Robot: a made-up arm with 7 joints. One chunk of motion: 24 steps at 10 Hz.
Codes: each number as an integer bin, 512 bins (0 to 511) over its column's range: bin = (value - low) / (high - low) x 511, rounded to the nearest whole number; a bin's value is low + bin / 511 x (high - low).
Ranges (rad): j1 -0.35..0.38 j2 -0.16..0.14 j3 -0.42..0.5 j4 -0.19..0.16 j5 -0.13..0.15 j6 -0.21..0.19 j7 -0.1..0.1
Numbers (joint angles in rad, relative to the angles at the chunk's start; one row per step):
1: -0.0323 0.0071 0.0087 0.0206 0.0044 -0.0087 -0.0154
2: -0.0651 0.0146 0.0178 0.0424 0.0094 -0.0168 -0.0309
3: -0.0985 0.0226 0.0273 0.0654 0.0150 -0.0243 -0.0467
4: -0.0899 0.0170 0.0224 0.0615 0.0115 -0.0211 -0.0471
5: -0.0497 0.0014 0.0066 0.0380 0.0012 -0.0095 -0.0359
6: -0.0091 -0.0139 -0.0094 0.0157 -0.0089 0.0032 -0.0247
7: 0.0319 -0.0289 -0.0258 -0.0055 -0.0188 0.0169 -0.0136
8: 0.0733 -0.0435 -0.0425 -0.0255 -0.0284 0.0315 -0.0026
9: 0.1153 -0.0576 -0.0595 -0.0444 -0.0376 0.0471 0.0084
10: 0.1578 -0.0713 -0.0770 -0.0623 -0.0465 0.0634 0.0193
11: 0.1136 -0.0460 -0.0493 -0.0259 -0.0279 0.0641 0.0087
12: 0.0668 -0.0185 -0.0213 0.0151 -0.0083 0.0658 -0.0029
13: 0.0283 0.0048 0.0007 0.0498 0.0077 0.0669 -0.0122
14: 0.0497 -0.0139 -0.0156 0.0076 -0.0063 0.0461 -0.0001
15: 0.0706 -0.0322 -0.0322 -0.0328 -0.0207 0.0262 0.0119
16: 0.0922 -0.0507 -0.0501 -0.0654 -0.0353 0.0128 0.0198
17: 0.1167 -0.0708 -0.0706 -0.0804 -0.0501 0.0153 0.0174
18: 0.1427 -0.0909 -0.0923 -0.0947 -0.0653 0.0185 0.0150
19: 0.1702 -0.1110 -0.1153 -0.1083 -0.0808 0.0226 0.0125
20: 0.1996 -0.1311 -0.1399 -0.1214 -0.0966 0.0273 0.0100
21: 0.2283 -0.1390 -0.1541 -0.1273 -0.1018 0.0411 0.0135
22: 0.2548 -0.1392 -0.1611 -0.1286 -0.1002 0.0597 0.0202
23: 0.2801 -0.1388 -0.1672 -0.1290 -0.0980 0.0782 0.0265
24: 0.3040 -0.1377 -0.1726 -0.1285 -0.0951 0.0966 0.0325
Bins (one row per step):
1: 222 285 238 307 245 257 216
2: 199 297 243 339 254 247 177
3: 176 311 248 373 265 237 136
4: 182 301 246 367 258 241 135
5: 210 275 237 333 239 256 164
6: 239 249 228 300 221 272 192
7: 267 223 219 269 203 290 221
8: 296 198 210 240 185 309 249
9: 326 174 200 213 169 328 277
10: 355 151 191 186 152 349 305
11: 325 194 206 240 186 350 278
12: 292 241 221 299 222 352 248
13: 265 281 234 350 251 354 224
14: 280 249 225 288 226 327 255
15: 294 218 215 230 199 302 286
16: 310 186 205 182 173 285 306
17: 327 152 194 160 146 288 300
18: 345 118 182 139 118 292 294
19: 364 83 169 119 90 297 287
20: 385 49 156 100 61 303 281
21: 405 36 148 92 51 321 290
22: 423 35 144 90 54 345 307
23: 441 36 140 89 58 368 323
24: 458 38 137 90 64 392 339

